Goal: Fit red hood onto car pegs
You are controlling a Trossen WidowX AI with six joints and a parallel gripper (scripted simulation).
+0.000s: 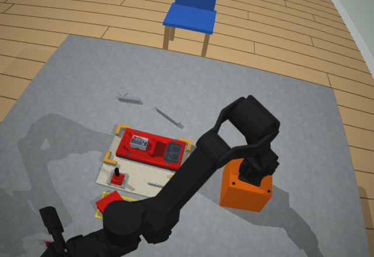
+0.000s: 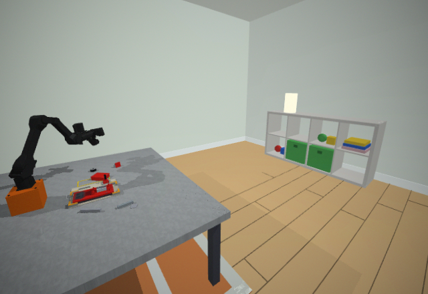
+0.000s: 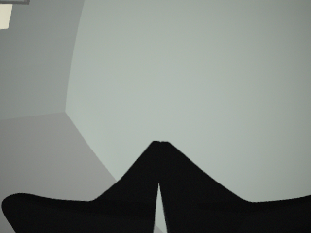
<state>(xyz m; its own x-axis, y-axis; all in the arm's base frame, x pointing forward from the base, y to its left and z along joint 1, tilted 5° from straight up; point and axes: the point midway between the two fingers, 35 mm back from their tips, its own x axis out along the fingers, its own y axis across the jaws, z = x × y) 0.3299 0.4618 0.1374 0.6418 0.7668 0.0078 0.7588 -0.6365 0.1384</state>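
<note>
Now: the red hood 29 cm to the right of my gripper tip, 27 cm below it and 2 cm behind it. From my gripper tip the other things lie so: beige jig plate (49 cm to the right, 28 cm below, 3 cm behind); then grey bar (69 cm to the right, 28 cm below, 4 cm behind).
</note>
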